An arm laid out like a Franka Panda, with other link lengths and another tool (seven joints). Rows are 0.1 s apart.
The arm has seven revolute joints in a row. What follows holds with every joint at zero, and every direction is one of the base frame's. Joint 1 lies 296.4 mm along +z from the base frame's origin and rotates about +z. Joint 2 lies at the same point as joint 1 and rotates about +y. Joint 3 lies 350.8 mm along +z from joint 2 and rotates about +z. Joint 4 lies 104 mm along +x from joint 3 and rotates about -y. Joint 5 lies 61.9 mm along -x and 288 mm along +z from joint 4 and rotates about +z. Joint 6 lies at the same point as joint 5 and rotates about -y. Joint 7 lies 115.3 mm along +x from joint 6 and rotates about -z. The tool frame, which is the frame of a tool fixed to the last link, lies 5 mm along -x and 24 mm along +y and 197.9 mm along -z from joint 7; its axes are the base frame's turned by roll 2.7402, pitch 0 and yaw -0.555 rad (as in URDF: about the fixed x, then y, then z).
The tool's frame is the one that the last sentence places.
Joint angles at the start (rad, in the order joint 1, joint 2, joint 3, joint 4, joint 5, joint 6, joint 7):
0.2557 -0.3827 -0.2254 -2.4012 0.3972 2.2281 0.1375
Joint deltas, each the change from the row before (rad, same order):
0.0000 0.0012 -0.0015 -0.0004 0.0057 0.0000 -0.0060
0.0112 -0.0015 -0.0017 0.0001 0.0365 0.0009 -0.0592
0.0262 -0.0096 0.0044 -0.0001 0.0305 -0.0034 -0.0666
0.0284 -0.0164 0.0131 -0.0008 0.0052 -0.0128 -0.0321
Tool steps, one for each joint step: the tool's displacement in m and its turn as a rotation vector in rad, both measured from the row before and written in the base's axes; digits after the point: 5 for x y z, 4 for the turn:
0.00016 -0.00019 -0.00040 0.0041 -0.0002 0.0015
-0.00125 0.00632 0.00261 0.0211 -0.0235 0.0457
-0.00527 0.01458 0.00507 0.0149 -0.0328 0.0768
-0.00939 0.01760 0.00512 -0.0004 -0.0194 0.0723

